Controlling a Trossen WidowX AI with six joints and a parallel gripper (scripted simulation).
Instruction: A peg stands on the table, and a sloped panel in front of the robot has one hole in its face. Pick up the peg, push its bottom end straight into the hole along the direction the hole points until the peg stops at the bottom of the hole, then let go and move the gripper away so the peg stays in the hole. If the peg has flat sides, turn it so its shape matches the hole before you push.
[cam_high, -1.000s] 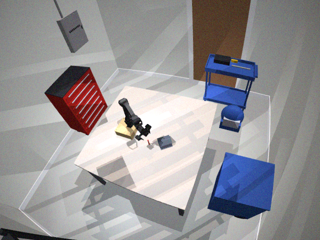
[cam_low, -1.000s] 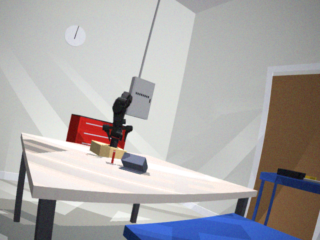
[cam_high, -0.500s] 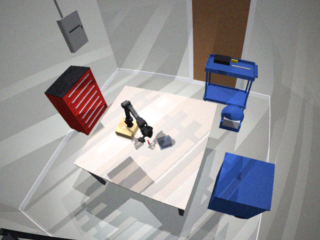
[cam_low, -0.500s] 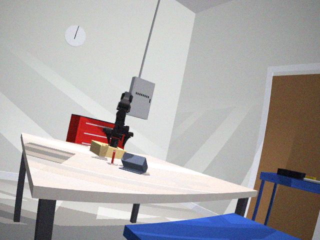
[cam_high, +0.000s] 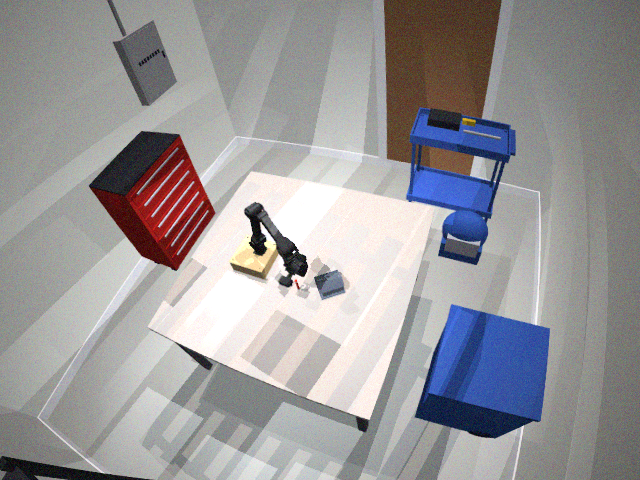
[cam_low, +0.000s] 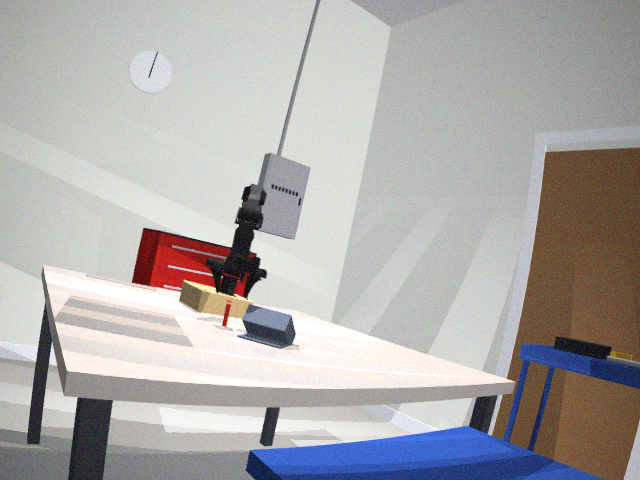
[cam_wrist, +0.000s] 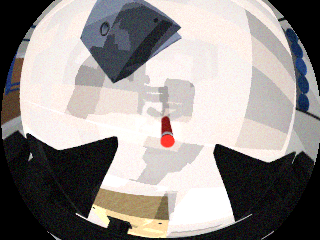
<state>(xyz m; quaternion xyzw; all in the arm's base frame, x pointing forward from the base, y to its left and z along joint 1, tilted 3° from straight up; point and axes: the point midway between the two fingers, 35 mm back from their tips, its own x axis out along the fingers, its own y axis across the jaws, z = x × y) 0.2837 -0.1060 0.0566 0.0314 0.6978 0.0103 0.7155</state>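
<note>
Right now the red peg is 4 cm below my gripper tip. The rest, counted from my gripper tip: grey-blue sloped panel 14 cm ahead, 8 cm to the left, 6 cm below.
</note>
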